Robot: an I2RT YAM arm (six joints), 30 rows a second.
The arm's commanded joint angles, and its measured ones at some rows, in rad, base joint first. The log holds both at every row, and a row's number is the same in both.
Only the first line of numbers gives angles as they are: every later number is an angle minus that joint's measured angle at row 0.
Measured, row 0: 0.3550, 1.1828, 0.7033, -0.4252, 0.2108, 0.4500
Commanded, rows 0 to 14: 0.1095, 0.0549, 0.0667, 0.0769, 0.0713, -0.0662; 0.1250, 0.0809, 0.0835, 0.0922, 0.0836, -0.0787; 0.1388, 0.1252, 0.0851, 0.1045, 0.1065, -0.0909; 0.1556, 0.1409, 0.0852, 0.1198, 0.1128, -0.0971; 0.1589, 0.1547, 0.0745, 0.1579, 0.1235, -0.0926; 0.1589, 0.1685, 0.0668, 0.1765, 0.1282, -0.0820; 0.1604, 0.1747, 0.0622, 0.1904, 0.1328, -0.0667; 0.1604, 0.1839, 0.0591, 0.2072, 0.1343, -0.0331; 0.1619, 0.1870, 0.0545, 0.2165, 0.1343, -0.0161; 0.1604, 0.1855, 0.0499, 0.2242, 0.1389, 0.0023; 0.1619, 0.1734, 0.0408, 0.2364, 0.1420, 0.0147; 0.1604, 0.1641, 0.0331, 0.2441, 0.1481, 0.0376; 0.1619, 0.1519, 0.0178, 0.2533, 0.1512, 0.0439; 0.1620, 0.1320, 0.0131, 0.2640, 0.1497, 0.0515; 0.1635, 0.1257, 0.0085, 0.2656, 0.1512, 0.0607
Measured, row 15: 0.1602, 0.1812, 0.0347, 0.1873, 0.1106, -0.0023
